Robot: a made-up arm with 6 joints.
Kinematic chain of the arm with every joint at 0, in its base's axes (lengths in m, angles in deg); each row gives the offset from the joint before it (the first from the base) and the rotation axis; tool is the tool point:
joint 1: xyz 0 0 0.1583 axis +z
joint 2: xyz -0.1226 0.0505 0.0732 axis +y
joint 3: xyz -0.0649 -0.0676 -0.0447 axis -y
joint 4: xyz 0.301 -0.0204 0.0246 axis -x
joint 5: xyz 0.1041 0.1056 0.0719 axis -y
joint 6: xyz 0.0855 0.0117 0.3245 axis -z
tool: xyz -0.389 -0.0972 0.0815
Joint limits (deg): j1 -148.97..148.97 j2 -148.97..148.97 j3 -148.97..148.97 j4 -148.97..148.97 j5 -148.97..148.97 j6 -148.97..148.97
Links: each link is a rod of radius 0.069 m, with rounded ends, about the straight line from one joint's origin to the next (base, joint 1, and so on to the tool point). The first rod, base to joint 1, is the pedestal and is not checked.
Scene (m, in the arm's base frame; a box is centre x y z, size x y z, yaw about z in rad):
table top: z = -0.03
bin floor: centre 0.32 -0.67 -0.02 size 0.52 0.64 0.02 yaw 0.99
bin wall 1: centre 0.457 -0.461 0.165 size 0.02 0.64 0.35 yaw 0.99
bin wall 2: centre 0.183 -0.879 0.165 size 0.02 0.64 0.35 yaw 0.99
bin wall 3: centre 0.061 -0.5 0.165 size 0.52 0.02 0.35 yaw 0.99
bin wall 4: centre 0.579 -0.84 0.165 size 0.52 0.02 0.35 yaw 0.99
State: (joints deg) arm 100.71 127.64 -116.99 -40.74 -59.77 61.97
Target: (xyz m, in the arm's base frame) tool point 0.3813 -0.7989 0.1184
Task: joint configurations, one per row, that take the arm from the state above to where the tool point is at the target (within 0.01 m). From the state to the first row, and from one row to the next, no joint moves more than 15 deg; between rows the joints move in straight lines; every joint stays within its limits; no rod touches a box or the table.
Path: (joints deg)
1: 103.03 131.35 -117.23 -41.57 -49.15 54.61
2: 105.34 135.06 -117.47 -42.41 -38.52 47.25
3: 105.19 120.75 -103.40 -41.71 -31.48 45.91

